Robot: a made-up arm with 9 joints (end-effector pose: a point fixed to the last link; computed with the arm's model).
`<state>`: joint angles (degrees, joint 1 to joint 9).
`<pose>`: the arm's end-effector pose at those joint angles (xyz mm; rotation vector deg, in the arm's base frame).
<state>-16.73 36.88 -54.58 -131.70 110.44 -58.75 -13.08 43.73 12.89</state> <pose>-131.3 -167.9 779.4 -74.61 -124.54 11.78</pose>
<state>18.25 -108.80 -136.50 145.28 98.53 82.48 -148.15 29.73 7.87</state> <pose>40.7 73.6 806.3 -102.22 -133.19 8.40</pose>
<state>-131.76 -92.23 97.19 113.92 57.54 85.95 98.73 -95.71 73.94</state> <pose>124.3 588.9 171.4 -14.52 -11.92 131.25</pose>
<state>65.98 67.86 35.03 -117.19 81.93 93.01 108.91 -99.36 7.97</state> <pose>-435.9 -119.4 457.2 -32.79 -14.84 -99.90</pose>
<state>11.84 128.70 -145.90 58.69 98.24 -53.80 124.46 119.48 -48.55</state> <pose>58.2 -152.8 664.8 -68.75 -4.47 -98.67</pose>
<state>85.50 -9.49 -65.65 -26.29 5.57 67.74 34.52 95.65 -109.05</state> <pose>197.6 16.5 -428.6 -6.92 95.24 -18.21</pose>
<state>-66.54 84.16 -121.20 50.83 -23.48 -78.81 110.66 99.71 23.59</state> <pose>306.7 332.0 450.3 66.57 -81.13 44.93</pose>
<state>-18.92 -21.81 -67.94 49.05 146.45 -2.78 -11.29 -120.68 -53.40</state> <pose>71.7 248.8 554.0 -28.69 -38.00 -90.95</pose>
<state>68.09 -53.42 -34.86 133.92 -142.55 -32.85 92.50 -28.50 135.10</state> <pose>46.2 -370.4 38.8 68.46 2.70 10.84</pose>
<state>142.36 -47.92 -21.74 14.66 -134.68 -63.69 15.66 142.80 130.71</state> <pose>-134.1 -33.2 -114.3 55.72 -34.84 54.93</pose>
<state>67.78 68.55 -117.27 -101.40 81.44 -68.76 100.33 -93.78 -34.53</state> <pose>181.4 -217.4 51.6 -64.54 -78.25 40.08</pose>
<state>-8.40 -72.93 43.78 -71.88 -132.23 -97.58 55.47 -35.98 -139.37</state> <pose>154.0 -77.7 519.8 -7.89 32.86 41.27</pose>
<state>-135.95 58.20 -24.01 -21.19 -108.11 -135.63 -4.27 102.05 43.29</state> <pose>91.2 468.4 226.9 7.20 -110.99 20.52</pose>
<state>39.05 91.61 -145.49 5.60 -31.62 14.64 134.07 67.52 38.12</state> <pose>278.8 -139.9 429.1 -26.02 99.00 18.37</pose>
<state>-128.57 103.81 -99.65 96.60 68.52 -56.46 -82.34 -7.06 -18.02</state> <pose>388.7 2.7 119.2 127.28 -103.58 38.82</pose>
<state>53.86 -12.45 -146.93 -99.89 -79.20 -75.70 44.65 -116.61 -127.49</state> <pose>-61.1 80.2 78.9 49.32 -56.19 -65.74</pose>
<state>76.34 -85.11 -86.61 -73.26 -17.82 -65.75 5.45 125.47 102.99</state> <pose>-281.0 -148.6 -144.4 -8.13 -2.11 -32.25</pose>
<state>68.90 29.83 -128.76 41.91 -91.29 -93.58 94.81 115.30 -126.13</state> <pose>267.7 -18.2 96.1 95.36 109.70 74.20</pose>
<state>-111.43 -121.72 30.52 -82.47 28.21 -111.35 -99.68 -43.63 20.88</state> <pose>-100.3 232.9 182.4 -41.31 -14.50 -148.45</pose>
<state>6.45 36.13 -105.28 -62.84 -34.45 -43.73 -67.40 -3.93 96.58</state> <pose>353.2 79.0 282.0 89.42 58.59 -136.68</pose>
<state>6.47 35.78 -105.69 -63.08 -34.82 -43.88 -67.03 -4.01 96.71</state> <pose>351.8 80.1 282.7 88.92 59.70 -137.30</pose>
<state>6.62 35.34 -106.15 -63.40 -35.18 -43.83 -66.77 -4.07 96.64</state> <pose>350.1 81.8 282.5 88.38 61.08 -137.87</pose>
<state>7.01 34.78 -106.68 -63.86 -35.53 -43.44 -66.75 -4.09 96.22</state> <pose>347.8 84.4 281.0 87.82 62.97 -138.26</pose>
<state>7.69 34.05 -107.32 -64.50 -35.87 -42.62 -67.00 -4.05 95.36</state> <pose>344.5 88.5 278.1 87.22 65.50 -138.44</pose>
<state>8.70 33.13 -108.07 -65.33 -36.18 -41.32 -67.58 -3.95 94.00</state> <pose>339.9 94.3 273.7 86.58 68.78 -138.32</pose>
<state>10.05 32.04 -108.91 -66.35 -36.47 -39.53 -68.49 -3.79 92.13</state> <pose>333.9 102.0 268.3 85.92 72.84 -137.85</pose>
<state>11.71 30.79 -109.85 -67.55 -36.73 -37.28 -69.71 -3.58 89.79</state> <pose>326.0 111.5 262.6 85.20 77.72 -137.00</pose>
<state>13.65 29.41 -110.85 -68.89 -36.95 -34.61 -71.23 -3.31 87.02</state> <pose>316.3 122.7 257.3 -84.18 -83.12 135.34</pose>
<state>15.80 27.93 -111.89 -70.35 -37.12 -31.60 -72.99 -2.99 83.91</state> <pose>304.7 135.2 253.1 -82.10 -88.08 131.70</pose>
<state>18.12 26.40 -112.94 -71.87 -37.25 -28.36 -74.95 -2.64 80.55</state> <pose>291.4 148.3 250.7 -79.82 -93.28 127.47</pose>
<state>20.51 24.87 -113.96 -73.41 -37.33 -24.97 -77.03 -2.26 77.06</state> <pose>276.7 161.5 250.4 -77.36 -98.45 122.81</pose>
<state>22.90 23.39 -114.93 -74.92 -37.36 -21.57 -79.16 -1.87 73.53</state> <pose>261.4 173.9 252.4 -74.77 -103.37 117.82</pose>
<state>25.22 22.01 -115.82 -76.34 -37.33 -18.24 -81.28 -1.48 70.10</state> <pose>245.9 185.1 256.3 -72.10 -107.88 112.73</pose>
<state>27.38 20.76 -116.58 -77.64 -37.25 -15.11 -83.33 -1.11 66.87</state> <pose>231.1 194.4 261.3 -69.46 -111.82 107.79</pose>
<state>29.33 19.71 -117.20 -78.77 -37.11 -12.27 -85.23 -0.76 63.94</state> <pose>217.7 201.7 266.8 -67.03 -115.10 103.22</pose>
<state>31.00 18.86 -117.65 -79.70 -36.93 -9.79 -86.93 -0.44 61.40</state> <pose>206.2 207.3 271.8 -64.90 -117.70 99.27</pose>
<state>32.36 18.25 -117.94 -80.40 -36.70 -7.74 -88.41 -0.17 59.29</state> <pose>197.0 211.2 275.9 -63.23 -119.68 96.03</pose>
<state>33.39 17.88 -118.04 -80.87 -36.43 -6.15 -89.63 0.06 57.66</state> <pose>190.4 213.8 278.2 -62.12 -121.06 93.65</pose>
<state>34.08 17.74 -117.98 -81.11 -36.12 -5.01 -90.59 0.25 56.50</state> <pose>186.3 215.6 278.6 -61.60 -121.94 92.15</pose>
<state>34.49 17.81 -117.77 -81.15 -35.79 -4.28 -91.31 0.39 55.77</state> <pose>184.6 216.5 277.4 -61.64 -122.41 91.42</pose>
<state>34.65 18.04 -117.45 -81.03 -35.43 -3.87 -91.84 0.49 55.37</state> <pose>184.8 217.0 274.5 -62.13 -122.54 91.34</pose>
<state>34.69 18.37 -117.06 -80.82 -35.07 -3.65 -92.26 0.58 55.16</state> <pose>186.1 217.0 271.0 -62.91 -122.49 91.58</pose>
